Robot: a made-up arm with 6 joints.
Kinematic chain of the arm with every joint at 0, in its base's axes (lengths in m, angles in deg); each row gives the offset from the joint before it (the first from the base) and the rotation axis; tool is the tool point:
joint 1: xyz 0 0 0.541 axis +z
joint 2: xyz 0.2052 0 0 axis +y
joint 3: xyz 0 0 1.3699 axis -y
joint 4: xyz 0 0 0.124 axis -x
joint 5: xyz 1.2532 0 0 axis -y
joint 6: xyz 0.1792 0 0 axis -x
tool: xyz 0 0 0
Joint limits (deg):
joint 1: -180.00..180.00
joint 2: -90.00..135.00
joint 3: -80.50..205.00
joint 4: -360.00..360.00
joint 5: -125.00..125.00
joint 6: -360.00..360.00
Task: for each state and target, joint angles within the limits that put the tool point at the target. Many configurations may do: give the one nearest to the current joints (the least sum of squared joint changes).
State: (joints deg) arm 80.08 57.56 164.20 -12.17 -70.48 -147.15
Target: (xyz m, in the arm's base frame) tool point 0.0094 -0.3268 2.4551
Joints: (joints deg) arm 94.30 26.02 176.69 -5.26 -67.37 -147.15
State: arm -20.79 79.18 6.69 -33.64 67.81 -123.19
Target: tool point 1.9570 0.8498 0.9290
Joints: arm 25.91 36.00 -8.38 -31.99 73.16 -123.19
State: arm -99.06 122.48 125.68 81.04 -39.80 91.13
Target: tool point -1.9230 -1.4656 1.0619
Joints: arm -139.73 111.49 154.51 83.62 -44.42 91.13
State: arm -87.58 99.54 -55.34 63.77 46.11 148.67
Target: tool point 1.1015 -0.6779 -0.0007
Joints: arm -37.61 52.98 -45.31 65.90 55.75 148.67
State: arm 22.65 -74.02 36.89 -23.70 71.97 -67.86
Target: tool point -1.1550 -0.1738 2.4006
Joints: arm 5.33 -67.24 15.16 -22.52 73.60 -67.86
